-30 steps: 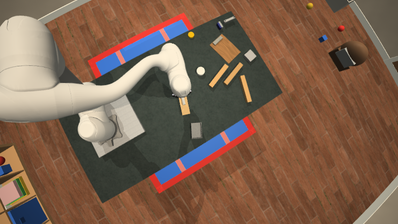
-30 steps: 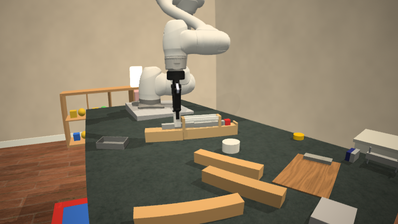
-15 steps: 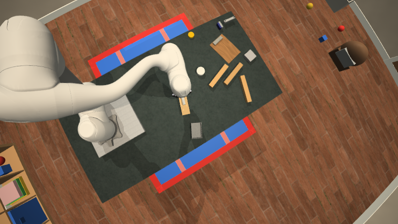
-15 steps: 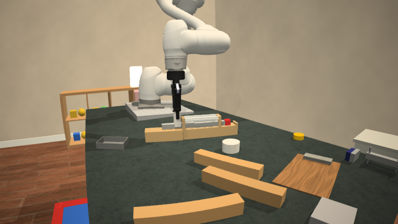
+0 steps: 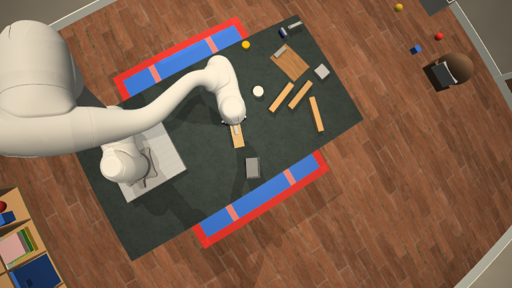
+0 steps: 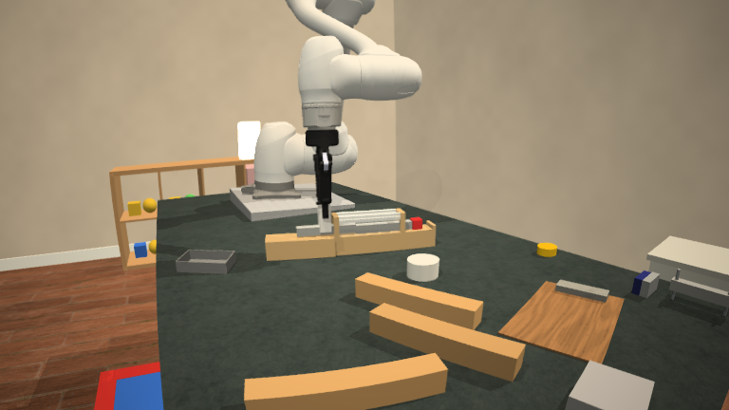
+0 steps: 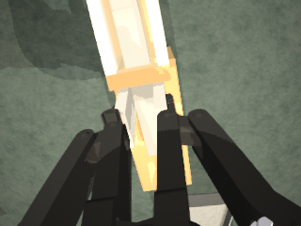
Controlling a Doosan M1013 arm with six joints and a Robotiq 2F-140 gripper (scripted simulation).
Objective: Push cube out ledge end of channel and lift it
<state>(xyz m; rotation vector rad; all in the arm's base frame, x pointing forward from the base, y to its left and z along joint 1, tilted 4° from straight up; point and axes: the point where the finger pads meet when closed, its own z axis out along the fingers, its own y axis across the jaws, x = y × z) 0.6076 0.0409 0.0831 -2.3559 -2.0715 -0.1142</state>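
My hand is 30 mm short of the red cube, 220 mm to the right of it and 30 mm above it. Round my hand: wooden channel (20 mm ahead, 100 mm to the left, 30 mm below); grey tray (10 mm ahead, 280 mm to the right, 80 mm below); white disc (210 mm ahead, 150 mm to the left, 70 mm below).
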